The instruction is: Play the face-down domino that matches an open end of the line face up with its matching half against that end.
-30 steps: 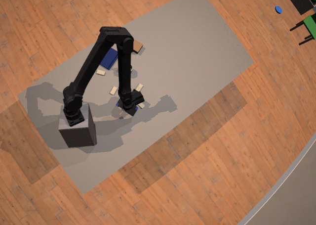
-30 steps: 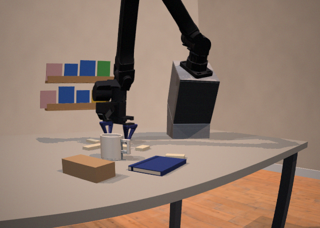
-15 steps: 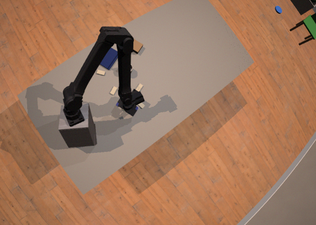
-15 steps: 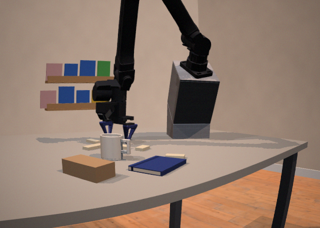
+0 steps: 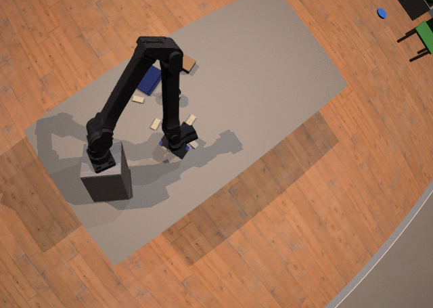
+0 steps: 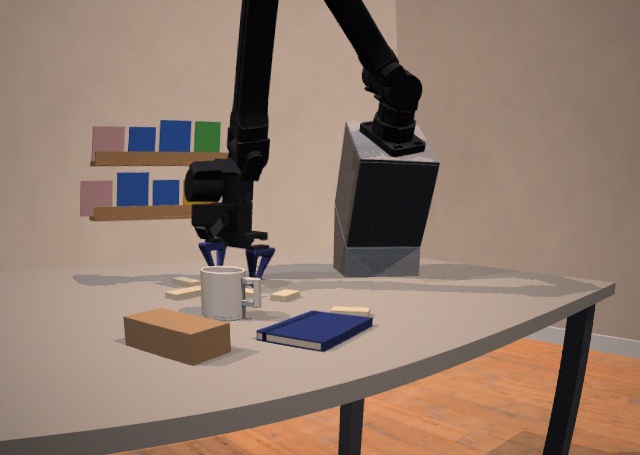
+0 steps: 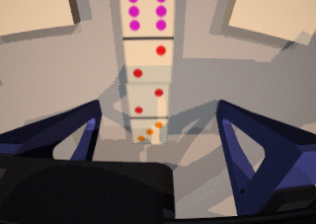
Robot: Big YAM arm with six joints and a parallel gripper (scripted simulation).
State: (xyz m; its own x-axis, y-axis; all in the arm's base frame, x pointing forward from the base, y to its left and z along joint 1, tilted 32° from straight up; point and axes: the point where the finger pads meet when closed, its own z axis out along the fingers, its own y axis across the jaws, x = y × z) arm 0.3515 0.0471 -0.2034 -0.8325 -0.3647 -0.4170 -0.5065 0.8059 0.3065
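Right now the cream domino is 1 cm behind my hand. From my hand the other things lie so: blue book (37 cm to the left, 3 cm ahead); brown box (39 cm to the left, 23 cm ahead, 1 cm above); white mug (24 cm to the left, 11 cm ahead, 2 cm above).
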